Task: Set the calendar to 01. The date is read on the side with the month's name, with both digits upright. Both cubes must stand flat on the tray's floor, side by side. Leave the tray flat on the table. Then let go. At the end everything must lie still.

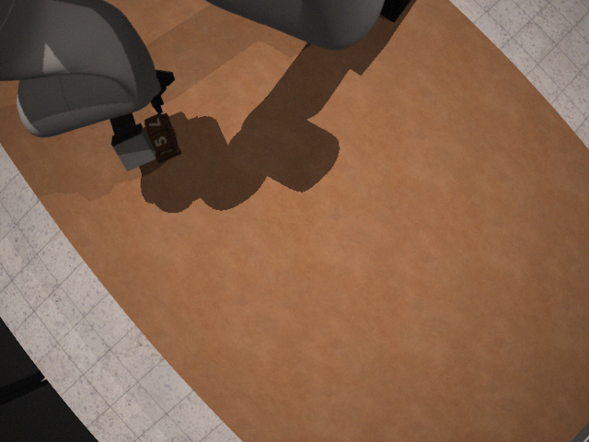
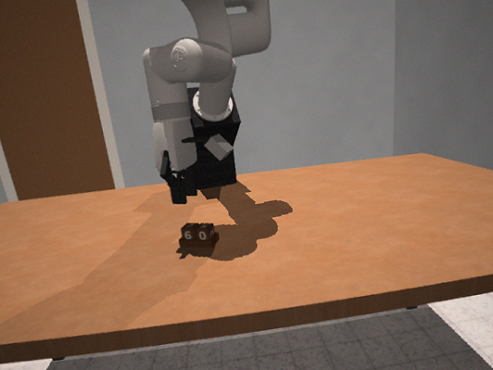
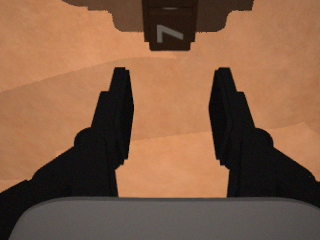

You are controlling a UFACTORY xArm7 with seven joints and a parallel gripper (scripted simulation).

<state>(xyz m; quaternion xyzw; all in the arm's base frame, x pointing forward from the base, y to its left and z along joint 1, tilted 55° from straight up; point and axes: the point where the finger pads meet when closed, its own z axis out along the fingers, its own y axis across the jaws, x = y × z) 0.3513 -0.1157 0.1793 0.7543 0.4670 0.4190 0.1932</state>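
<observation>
My gripper is now 100 mm above the cube. From my hand the other things lie so: calendar tray 110 mm below, 20 mm to the left, 10 mm ahead.
</observation>
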